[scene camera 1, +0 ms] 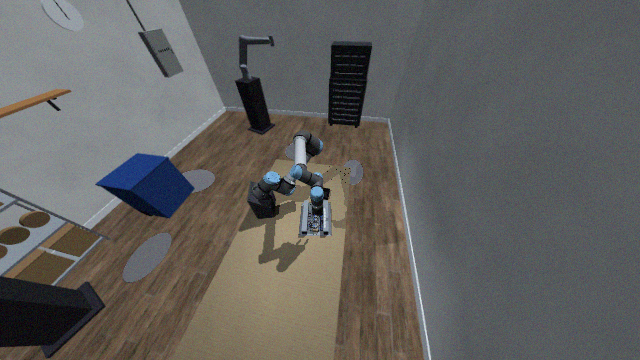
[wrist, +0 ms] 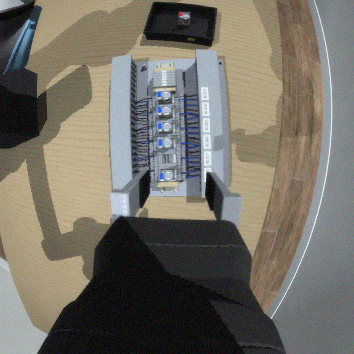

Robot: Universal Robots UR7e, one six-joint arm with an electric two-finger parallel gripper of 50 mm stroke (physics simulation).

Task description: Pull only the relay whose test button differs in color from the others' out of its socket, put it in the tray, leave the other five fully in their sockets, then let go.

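Seen in the pictures: gripper, fingertip midpoint: (scene camera 1: 318, 213) (wrist: 177, 182); arm's base, link origin: (scene camera 1: 260, 191).
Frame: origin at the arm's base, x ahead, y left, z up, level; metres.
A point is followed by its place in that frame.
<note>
In the wrist view the relay with a red test button (wrist: 184, 19) {x 0.389, y 0.363, z -0.191 m} lies inside the black tray (wrist: 150, 31) {x 0.333, y 0.297, z -0.191 m} (scene camera 1: 326, 193) {x 0.425, y 0.398, z -0.223 m}. Several relays with blue test buttons sit in a row in their sockets on the panel: one (wrist: 165, 97) {x 0.450, y 0.149, z -0.158 m} nearest the terminal block, others (wrist: 165, 111) {x 0.462, y 0.125, z -0.158 m} (wrist: 165, 127) {x 0.476, y 0.097, z -0.158 m} (wrist: 166, 143) {x 0.490, y 0.072, z -0.159 m} after it, and one (wrist: 167, 175) {x 0.518, y 0.020, z -0.159 m} at the near end. An empty socket (wrist: 168, 159) {x 0.505, y 0.044, z -0.195 m} shows between the last two. My gripper (wrist: 177, 182) {x 0.532, y 0.045, z 0.017 m} is open with nothing between its fingers, above the near end of the panel. In the scene view the arm's wrist hides the fingers.
Grey wiring ducts (wrist: 121, 125) {x 0.395, y 0.066, z -0.164 m} (wrist: 210, 75) {x 0.506, y 0.231, z -0.164 m} stand along both sides of the relay row, with blue wires between. The terminal block (wrist: 164, 78) {x 0.425, y 0.191, z -0.179 m} is at the row's tray end. The robot's dark pedestal (scene camera 1: 262, 202) {x 0.075, y -0.063, z -0.022 m} stands left of the panel. A blue box (scene camera 1: 150, 185) shows further left.
</note>
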